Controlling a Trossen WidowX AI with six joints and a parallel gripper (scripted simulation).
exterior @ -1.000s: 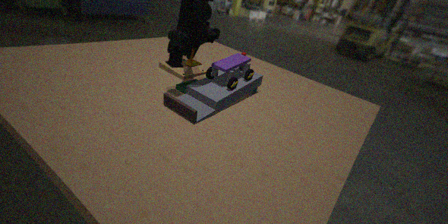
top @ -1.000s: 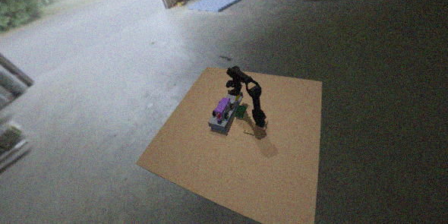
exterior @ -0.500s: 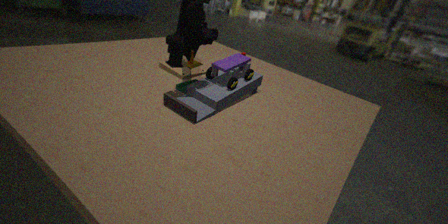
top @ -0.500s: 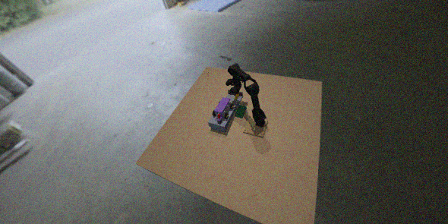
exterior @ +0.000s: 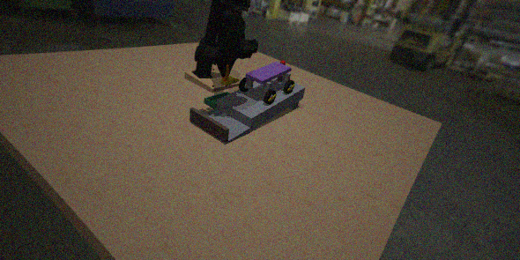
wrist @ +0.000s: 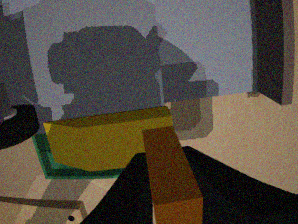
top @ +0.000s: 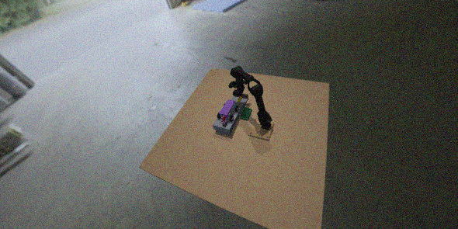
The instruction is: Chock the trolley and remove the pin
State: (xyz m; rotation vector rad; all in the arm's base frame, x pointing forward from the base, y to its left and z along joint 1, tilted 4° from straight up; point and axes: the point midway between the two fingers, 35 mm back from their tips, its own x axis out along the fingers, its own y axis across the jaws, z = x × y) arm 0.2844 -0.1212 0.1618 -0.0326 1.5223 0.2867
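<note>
Right now my gripper tip is 20 mm past the red-headed stop pin, 280 mm to the right of it and 10 mm above it. Also, from my gripper tip: dark lip 80 mm ahead, 90 mm to the right, 110 mm below; yellow chock 20 mm to the left, 10 mm below; trolley 20 mm ahead, 180 mm to the left, 30 mm below.
</note>
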